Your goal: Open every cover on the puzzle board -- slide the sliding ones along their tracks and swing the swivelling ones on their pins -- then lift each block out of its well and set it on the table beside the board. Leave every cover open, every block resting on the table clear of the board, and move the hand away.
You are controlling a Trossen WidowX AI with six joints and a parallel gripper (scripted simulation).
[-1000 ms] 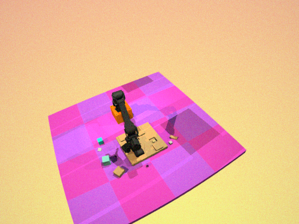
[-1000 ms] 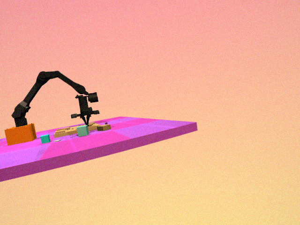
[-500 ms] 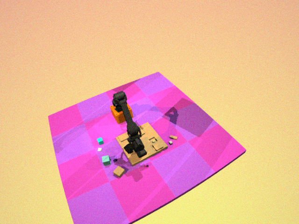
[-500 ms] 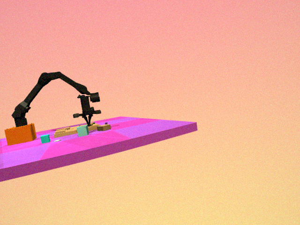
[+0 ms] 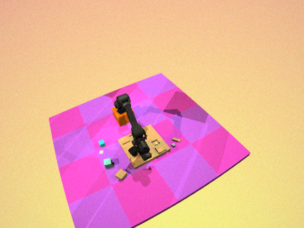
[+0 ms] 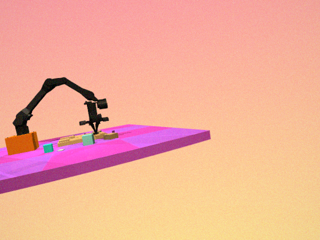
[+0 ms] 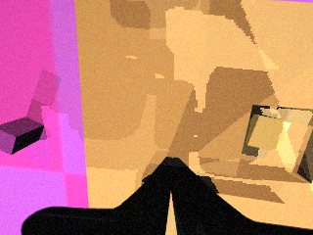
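My gripper tip is 110 mm short of the tiny dark piece, 20 mm to the left of it and 10 mm above it. From my gripper tip the other things lie so: teal cube (300 mm behind, 170 mm to the right); then brown block (210 mm to the right, 30 mm ahead, 10 mm below).
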